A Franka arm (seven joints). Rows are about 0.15 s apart.
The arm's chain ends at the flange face. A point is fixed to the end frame.
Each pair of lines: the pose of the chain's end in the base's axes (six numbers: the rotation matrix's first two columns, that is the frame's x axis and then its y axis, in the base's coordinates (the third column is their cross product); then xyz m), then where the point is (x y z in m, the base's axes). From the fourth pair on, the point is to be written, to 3 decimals.
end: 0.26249 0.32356 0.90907 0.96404 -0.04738 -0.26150 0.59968 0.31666 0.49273
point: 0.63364 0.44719 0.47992
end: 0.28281 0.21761 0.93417 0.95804 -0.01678 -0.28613 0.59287 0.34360 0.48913
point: 0.62681 0.47475 0.49059
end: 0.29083 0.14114 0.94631 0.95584 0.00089 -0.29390 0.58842 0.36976 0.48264
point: 0.62315 0.50020 0.49425
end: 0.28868 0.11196 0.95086 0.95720 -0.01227 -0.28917 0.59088 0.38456 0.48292
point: 0.628 0.514 0.498
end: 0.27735 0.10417 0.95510 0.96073 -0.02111 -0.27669 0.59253 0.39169 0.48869
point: 0.631 0.521 0.505
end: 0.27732 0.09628 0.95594 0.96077 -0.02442 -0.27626 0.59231 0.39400 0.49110
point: 0.632 0.523 0.508
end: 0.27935 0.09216 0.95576 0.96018 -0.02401 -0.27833 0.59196 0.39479 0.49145
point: 0.631 0.523 0.509
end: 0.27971 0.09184 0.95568 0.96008 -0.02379 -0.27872 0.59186 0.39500 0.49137
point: 0.631 0.523 0.509
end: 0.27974 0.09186 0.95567 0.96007 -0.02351 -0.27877 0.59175 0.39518 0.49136
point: 0.631 0.524 0.509
